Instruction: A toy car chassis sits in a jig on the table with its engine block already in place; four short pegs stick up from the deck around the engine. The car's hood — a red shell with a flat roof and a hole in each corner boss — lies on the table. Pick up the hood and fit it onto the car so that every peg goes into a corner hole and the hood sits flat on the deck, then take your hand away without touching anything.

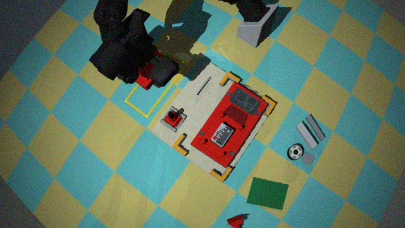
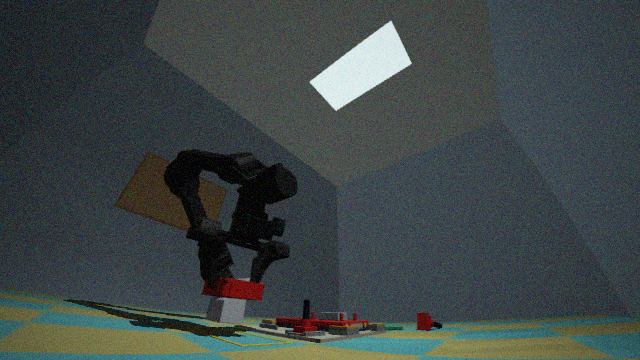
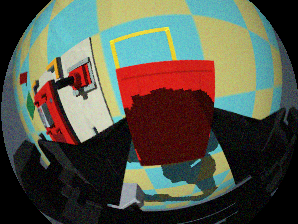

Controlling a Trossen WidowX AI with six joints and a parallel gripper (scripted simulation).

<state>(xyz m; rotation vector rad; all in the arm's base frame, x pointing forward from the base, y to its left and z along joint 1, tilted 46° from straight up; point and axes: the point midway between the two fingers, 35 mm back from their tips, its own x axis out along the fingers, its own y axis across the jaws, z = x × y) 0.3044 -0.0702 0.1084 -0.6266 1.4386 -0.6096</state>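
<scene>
The grey engine block lies 25 cm to the left of my gripper tip, 4 cm below it and 1 cm ahead of it. Round my gripper tip: jig 22 cm to the left, 5 cm below, 1 cm behind; red hood 1 cm above.
</scene>
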